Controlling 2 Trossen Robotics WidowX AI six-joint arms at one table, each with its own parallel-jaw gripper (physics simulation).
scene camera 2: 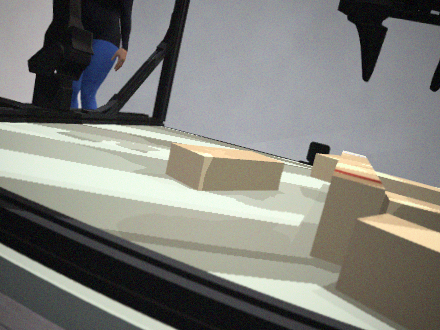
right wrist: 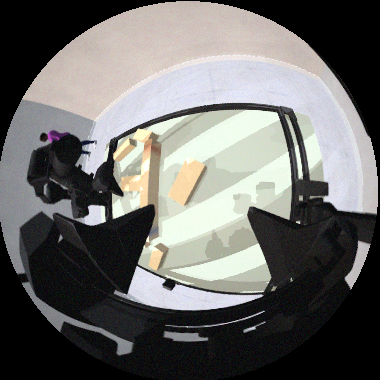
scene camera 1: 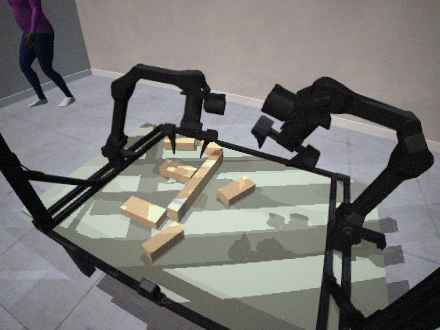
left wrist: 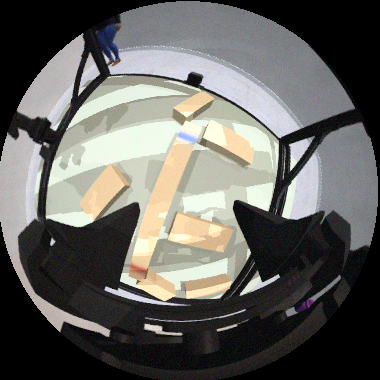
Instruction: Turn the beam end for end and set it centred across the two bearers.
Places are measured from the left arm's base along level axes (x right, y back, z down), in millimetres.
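Pixels of known places: left gripper, fingertip midpoint: (scene camera 2: 399, 85) (right wrist: 113, 199) (scene camera 1: 187, 156) (left wrist: 186, 205); right gripper, fingertip midpoint: (right wrist: 203, 210) (scene camera 1: 272, 156); left arm's base at its link origin: (right wrist: 106, 196) (scene camera 1: 117, 163); right arm's base at its link origin: (scene camera 2: 49, 109) (right wrist: 300, 210) (scene camera 1: 339, 243) (left wrist: 54, 138).
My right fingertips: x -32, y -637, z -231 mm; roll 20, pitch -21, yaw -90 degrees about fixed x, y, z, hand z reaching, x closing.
For each thing: its middle in the pictures, then the offset to it from my right fingertips.
- beam at the middle of its body: (scene camera 2: 348, 187) (left wrist: 158, 206) (right wrist: 149, 189) (scene camera 1: 199, 181) dx -18, dy +255, dz +219 mm
- back block at the middle of its body: (left wrist: 207, 286) (scene camera 1: 179, 143) (right wrist: 123, 149) dx -223, dy +474, dz +228 mm
The beam (scene camera 1: 197, 184) (scene camera 2: 350, 215) (left wrist: 162, 195) (right wrist: 151, 175) is a long wooden bar lying among several short wooden blocks. It has a blue band near its front end in scene camera 1 and a red band near its back end. One block (scene camera 1: 163, 242) (left wrist: 194, 106) lies near the blue end, another block (scene camera 1: 212, 147) (left wrist: 156, 286) (scene camera 2: 395, 270) near the red end. I cannot tell which blocks are the two bearers. My left gripper (scene camera 1: 188, 154) (scene camera 2: 400, 85) (left wrist: 186, 205) is open, above the beam's red-end half. My right gripper (scene camera 1: 277, 154) (right wrist: 203, 210) is open, high and away from the beam.
One block (scene camera 1: 236, 191) (scene camera 2: 245, 172) (right wrist: 187, 182) lies right of the beam in scene camera 1. Left of it lie a block (scene camera 1: 143, 212) (left wrist: 228, 143), another block (scene camera 1: 175, 171) (left wrist: 200, 231) and a back block (scene camera 1: 180, 144) (left wrist: 207, 287). Black rails edge the table.
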